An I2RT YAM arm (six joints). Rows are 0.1 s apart.
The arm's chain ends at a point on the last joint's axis. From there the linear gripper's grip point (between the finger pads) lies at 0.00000 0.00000 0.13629 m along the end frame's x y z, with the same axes.
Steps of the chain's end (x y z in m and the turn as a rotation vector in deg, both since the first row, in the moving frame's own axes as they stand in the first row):
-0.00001 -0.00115 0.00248 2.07 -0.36 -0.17
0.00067 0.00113 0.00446 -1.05 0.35 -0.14
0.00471 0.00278 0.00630 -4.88 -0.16 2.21
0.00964 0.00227 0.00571 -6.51 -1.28 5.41
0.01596 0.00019 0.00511 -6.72 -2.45 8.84
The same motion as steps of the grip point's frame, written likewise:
-0.00087 -0.00607 0.00239 2.07 -0.36 -0.17
0.00151 0.00363 0.00443 -1.05 0.35 -0.14
0.00411 0.01436 0.00581 -4.88 -0.16 2.21
0.00588 0.01755 0.00480 -6.51 -1.28 5.41
0.00894 0.01562 0.00405 -6.72 -2.45 8.84

